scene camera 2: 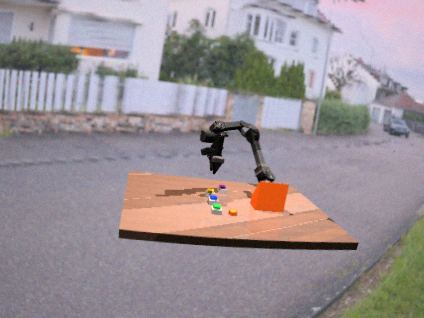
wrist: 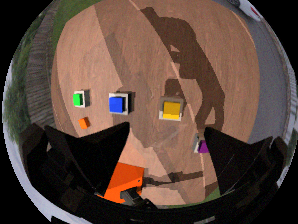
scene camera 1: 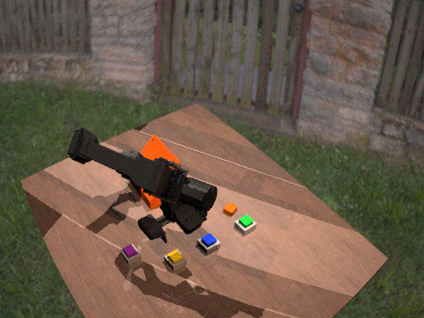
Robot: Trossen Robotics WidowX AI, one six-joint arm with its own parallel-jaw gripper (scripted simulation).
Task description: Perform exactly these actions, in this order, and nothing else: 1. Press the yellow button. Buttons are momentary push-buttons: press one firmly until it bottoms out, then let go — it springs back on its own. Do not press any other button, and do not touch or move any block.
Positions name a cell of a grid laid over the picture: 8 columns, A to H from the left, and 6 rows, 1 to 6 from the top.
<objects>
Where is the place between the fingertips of my gripper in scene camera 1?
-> D5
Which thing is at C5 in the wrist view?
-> My gripper.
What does my gripper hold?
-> Nothing.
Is my gripper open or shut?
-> Open.
</objects>
